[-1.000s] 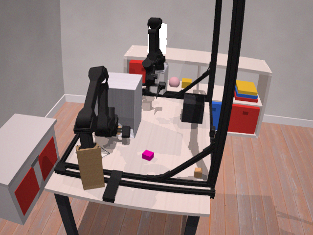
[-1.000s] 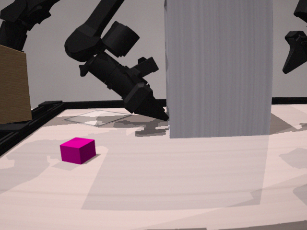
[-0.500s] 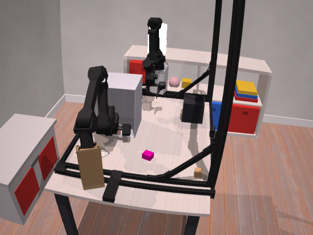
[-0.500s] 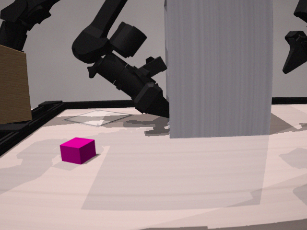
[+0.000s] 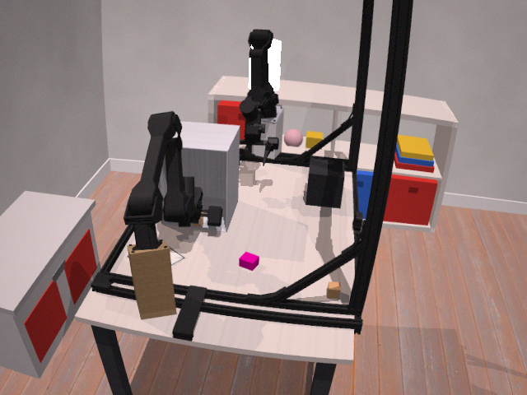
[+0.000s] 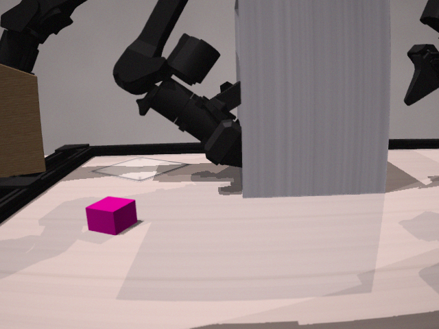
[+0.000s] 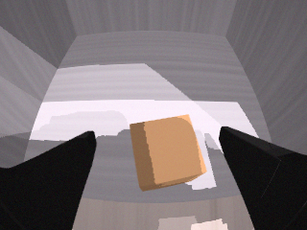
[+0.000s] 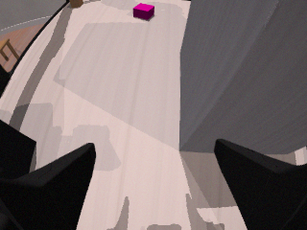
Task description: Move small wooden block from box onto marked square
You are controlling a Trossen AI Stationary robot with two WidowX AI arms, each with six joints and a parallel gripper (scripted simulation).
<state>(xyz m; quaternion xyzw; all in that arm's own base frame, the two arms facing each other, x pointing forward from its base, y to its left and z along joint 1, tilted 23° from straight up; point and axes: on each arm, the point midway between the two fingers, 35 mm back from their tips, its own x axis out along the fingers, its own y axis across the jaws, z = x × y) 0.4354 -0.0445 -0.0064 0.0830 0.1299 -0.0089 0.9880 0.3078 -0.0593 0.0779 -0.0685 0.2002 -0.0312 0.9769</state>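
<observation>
My left hand is 210 mm to the right of the marked square, 50 mm short of it and 40 mm above it. From my left hand the other things lie so: magenta block: 230 mm behind, 130 mm to the left, 30 mm below.
</observation>
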